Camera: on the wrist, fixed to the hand. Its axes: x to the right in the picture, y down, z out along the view.
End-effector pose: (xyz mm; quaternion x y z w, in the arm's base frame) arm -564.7 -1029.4 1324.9 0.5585 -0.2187 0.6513 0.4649
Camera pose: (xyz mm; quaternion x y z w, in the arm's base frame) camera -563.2 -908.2 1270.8 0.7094 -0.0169 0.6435 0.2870
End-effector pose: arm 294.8 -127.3 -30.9 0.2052 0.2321 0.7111 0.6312
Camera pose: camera 287.3 -134.9 -163.2 0.4104 0.4106 0.5769 0.5746
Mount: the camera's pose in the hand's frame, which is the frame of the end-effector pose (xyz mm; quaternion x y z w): -6.5 -71.2 -111.8 0.2992 -0.0477 -0.0335 0.9524
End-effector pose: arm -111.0 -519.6 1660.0 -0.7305 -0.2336 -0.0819 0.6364
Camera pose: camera -128.6 -623.6 1740.5 -0.5014 -0.3018 0.0054 0.8108
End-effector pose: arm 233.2 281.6 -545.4 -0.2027 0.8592 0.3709 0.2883
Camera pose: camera 239.5 152.4 -515.8 -0.1179 0.9087 0.0962 0.3886
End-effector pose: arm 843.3 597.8 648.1 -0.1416 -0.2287 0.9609 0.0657
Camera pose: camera 887.6 706.8 586.7 -0.0617 0.0618 0.9881 0.1262
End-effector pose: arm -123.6 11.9 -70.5 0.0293 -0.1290 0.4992 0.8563
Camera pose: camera -43.8 -9.2 -174.4 0.3123 -0.0134 0.4840 0.8174
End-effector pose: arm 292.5 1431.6 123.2 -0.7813 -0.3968 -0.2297 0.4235
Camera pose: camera 228.2 1357.7 212.7 -0.6151 -0.4930 -0.0770 0.6105
